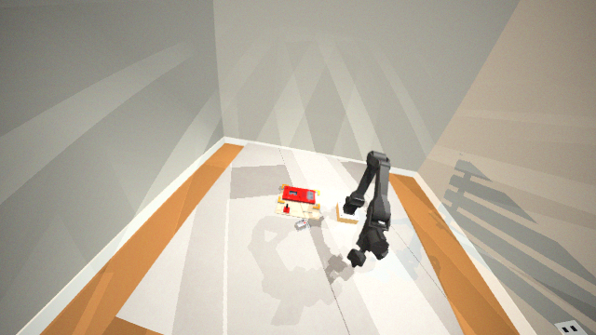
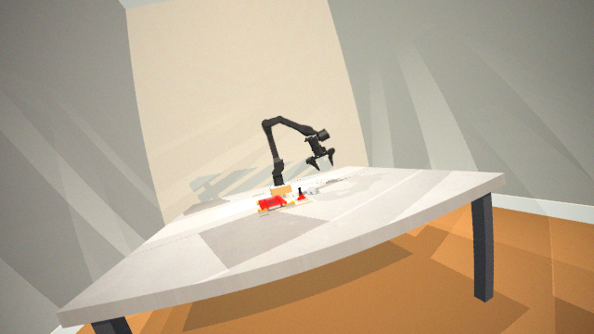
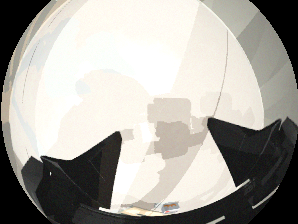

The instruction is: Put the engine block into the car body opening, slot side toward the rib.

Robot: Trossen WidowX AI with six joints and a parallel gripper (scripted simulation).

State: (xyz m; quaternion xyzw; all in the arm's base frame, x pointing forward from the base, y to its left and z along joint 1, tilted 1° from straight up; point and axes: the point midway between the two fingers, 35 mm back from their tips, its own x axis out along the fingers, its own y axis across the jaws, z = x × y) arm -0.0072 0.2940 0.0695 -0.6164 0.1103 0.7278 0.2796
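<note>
My gripper tip is 270 mm short of the engine block, 160 mm to the left of it and 70 mm above it.
</note>
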